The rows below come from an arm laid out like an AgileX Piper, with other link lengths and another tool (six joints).
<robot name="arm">
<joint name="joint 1" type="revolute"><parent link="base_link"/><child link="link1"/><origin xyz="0 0 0.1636"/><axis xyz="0 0 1"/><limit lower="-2.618" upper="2.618"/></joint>
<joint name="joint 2" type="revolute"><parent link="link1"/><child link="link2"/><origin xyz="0 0 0"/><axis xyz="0 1 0"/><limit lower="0" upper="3.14"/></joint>
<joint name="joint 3" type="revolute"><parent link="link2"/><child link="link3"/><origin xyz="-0.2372 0 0.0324"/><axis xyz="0 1 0"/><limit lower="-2.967" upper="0"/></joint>
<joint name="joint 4" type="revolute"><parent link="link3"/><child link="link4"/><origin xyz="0.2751 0 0.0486"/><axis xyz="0.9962 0 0.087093"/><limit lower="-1.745" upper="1.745"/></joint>
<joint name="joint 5" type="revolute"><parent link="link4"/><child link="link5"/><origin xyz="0 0 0"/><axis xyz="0 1 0"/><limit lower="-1.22" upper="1.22"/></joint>
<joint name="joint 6" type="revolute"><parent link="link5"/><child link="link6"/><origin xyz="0.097 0 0.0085"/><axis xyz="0.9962 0 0.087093"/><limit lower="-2.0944" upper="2.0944"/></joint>
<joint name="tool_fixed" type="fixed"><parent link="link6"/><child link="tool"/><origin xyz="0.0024 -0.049 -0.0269" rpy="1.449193 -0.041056 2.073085"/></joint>
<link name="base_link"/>
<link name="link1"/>
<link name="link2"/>
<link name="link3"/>
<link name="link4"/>
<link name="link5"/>
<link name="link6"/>
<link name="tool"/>
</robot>
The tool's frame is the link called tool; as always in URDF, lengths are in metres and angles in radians.
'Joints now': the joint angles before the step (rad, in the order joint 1, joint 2, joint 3, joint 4, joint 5, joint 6). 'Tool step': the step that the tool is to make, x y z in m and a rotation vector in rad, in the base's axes. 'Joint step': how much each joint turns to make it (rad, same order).
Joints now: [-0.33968 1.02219 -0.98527 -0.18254 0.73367 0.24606]
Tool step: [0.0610 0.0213 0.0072 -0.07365 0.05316 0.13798]
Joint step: [0.17558 0.20549 -0.16445 -0.12529 0.00082 0.05346]
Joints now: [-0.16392 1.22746 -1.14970 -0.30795 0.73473 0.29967]
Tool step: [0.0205 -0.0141 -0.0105 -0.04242 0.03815 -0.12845]
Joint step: [-0.00629 0.13852 -0.07676 -0.18221 0.01926 0.18548]
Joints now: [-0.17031 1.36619 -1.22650 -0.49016 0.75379 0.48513]
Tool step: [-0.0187 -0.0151 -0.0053 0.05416 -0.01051 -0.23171]
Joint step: [-0.06145 0.00862 -0.00404 -0.07947 0.08125 0.20493]
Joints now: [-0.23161 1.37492 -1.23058 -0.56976 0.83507 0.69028]
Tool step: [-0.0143 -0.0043 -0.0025 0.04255 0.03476 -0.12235]
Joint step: [-0.03124 -0.00016 -0.00234 -0.00347 0.08745 0.06462]
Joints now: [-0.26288 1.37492 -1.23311 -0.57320 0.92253 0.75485]
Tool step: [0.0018 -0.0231 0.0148 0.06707 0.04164 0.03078]
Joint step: [-0.09702 0.05457 -0.12215 0.17344 0.05287 -0.21368]
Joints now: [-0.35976 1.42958 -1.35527 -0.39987 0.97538 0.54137]
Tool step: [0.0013 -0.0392 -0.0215 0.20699 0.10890 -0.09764]
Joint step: [-0.15902 0.17078 -0.14221 0.20243 0.13322 -0.12102]
